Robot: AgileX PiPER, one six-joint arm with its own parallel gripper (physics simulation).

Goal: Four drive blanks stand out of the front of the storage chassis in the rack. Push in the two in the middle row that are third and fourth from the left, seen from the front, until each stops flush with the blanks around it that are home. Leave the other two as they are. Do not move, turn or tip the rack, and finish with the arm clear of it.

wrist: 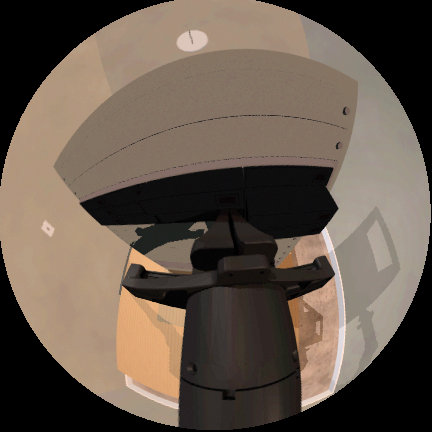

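Observation:
The storage chassis [165,192] shows as a black band across the front of the grey rack [215,95]. My gripper [226,213] is shut and empty. Its tips are at the chassis front, just below the small reddish window [227,200] of a dark blank near the middle. Whether they touch it I cannot tell. Right of the tips, a dark blank [285,200] stands out towards the camera, with its end at the right edge of the chassis. Seams between the blanks are faint, and the fingers hide part of the lower row, so rows and columns are hard to tell.
Grey panels of the rack lie above the chassis, with screws [346,111] at the right edge. Below are a wooden surface [142,330] and a brown speckled strip [320,295] with a pale rim [341,310]. Shadows of the arm fall on the rack and the grey floor.

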